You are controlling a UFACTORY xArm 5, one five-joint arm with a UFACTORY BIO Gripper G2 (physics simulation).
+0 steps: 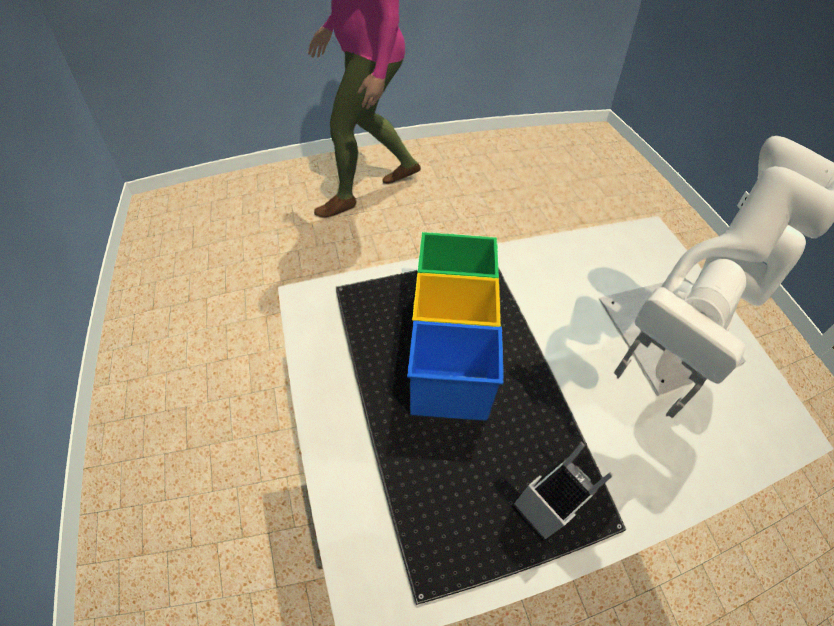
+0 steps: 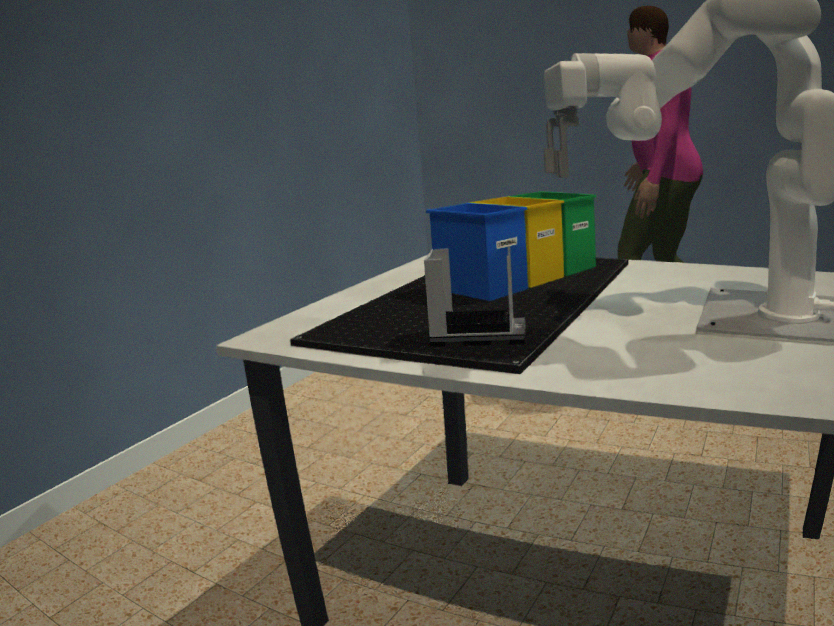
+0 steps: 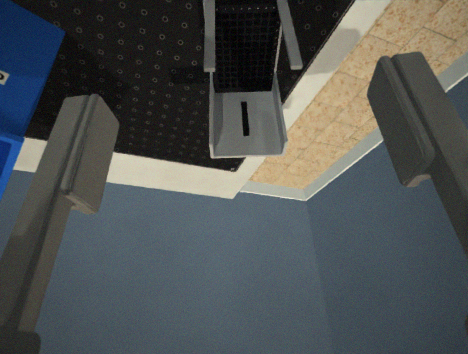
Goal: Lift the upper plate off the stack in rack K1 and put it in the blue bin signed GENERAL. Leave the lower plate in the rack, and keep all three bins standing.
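Frame: origin at the arm's base, x back, y up, z left, level; metres.
Seen in the pictures: end effector, tool point: [image 1: 648,387] [image 2: 555,162] [image 3: 236,136]; arm's base, origin of the base link: [image 2: 788,314].
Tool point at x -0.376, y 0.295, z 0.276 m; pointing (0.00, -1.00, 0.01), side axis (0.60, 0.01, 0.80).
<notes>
Pixels of each thing's top centre, then the offset from my tool point to it. Level surfaces: height alone.
- grey rack, middle of its top: [image 3: 250,114] [image 2: 474,252] [image 1: 576,477] dy -0.145, dx -0.115, dz +0.089 m
- black gridded plate, middle of its top: [image 3: 244,54] [image 2: 472,317] [image 1: 556,498] dy -0.257, dx -0.124, dz +0.094 m
- blue bin, middle of its top: [image 1: 456,350] [image 2: 476,208] dy -0.112, dx -0.292, dz -0.188 m
- yellow bin, middle of its top: [image 1: 457,298] [image 2: 516,201] dy -0.112, dx -0.267, dz -0.318 m
- green bin, middle of its top: [image 1: 458,253] [image 2: 551,195] dy -0.112, dx -0.240, dz -0.448 m
- perforated black mat, its level: dy -0.291 m
- white table, its level: dy -0.304 m
The grey rack [image 1: 540,515] [image 2: 437,293] [image 3: 260,145] stands upright on the black mat. A black gridded plate [image 1: 565,493] [image 2: 478,321] [image 3: 245,50] shows low inside it; I cannot make out a seam between upper and lower plates. The blue bin [image 1: 452,397] [image 2: 471,262] [image 3: 30,60], signed GENERAL, stands upright with no plate visible inside. The yellow bin [image 1: 456,303] [image 2: 547,256] and green bin [image 1: 459,256] [image 2: 579,252] stand upright behind it in a row. My gripper [image 1: 644,392] [image 2: 555,172] [image 3: 245,130] is open and empty, high above the table and apart from rack and bins.
The rack's two tall thin posts rise on its robot-facing side, and a tall wall stands opposite. The perforated black mat [image 1: 464,539] [image 2: 363,330] lies on the white table [image 1: 306,404] [image 2: 673,384]. A person [image 1: 367,33] [image 2: 673,148] in pink is beyond the table.
</notes>
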